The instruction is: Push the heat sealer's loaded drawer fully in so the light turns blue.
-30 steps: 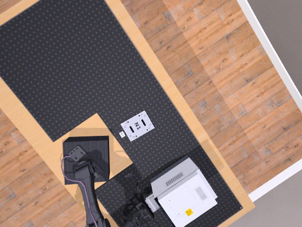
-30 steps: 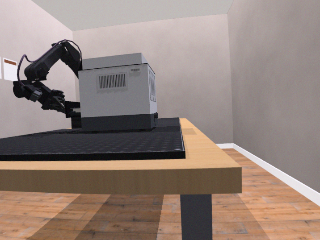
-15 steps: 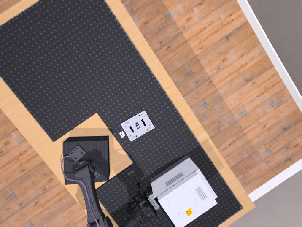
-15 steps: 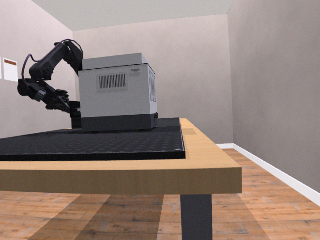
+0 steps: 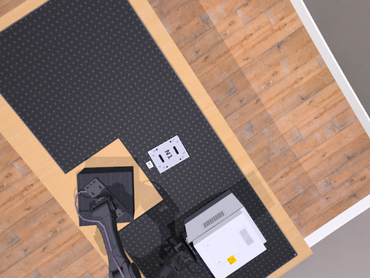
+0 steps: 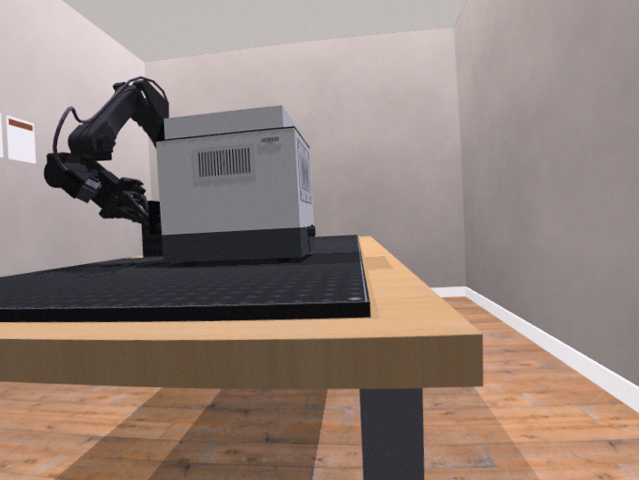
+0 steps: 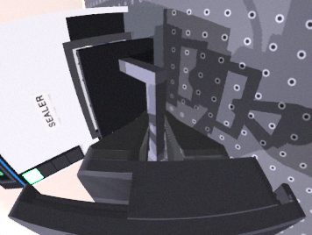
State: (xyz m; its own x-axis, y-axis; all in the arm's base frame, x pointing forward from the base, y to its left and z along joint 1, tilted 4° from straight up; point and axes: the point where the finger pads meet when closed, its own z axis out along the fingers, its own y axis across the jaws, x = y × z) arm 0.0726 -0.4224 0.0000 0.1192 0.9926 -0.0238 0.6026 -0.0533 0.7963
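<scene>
My gripper is now 110 mm short of the sealer drawer, 20 mm to the left of it and 10 mm above it. From my hand the other things lie so: tag (150 mm ahead, 400 mm to the left, 100 mm below).
</scene>
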